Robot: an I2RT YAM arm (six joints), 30 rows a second.
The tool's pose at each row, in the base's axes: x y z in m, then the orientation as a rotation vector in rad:
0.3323 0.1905 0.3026 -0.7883 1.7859 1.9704
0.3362 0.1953 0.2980 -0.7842 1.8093 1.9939
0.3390 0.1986 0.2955 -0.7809 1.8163 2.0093
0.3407 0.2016 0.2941 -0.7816 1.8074 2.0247
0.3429 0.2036 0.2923 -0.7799 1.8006 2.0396
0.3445 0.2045 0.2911 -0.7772 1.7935 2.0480
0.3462 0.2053 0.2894 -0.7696 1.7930 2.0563
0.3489 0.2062 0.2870 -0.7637 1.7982 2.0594
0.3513 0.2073 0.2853 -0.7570 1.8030 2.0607
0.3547 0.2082 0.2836 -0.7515 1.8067 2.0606
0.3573 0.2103 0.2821 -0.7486 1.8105 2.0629
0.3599 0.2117 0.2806 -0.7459 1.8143 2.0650
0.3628 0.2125 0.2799 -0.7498 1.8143 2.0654
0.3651 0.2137 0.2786 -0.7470 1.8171 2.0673
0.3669 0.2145 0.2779 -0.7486 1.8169 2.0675
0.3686 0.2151 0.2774 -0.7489 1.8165 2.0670
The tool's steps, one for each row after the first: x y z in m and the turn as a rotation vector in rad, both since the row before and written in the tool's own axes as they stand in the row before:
-0.0006 -0.0066 0.0039 -0.0060 0.0136 0.0284
-0.0011 -0.0041 0.0027 -0.0066 0.0045 0.0138
-0.0009 -0.0025 0.0026 -0.0127 -0.0005 0.0032
-0.0009 -0.0030 0.0015 -0.0112 -0.0011 0.0049
-0.0007 -0.0020 0.0005 -0.0071 -0.0032 0.0013
-0.0005 -0.0025 0.0003 -0.0039 -0.0034 0.0065
-0.0009 -0.0036 0.0002 0.0009 -0.0007 0.0064
-0.0011 -0.0029 0.0005 0.0020 -0.0018 0.0054
-0.0019 -0.0034 0.0001 0.0023 -0.0019 0.0036
-0.0015 -0.0030 0.0015 0.0004 0.0004 0.0044
-0.0015 -0.0029 0.0008 0.0005 0.0005 0.0042
-0.0021 -0.0023 0.0002 -0.0009 0.0026 -0.0008
-0.0013 -0.0025 0.0006 0.0003 -0.0001 0.0035
-0.0012 -0.0017 0.0004 -0.0005 0.0010 -0.0004
-0.0012 -0.0014 0.0002 0.0001 -0.0001 -0.0006

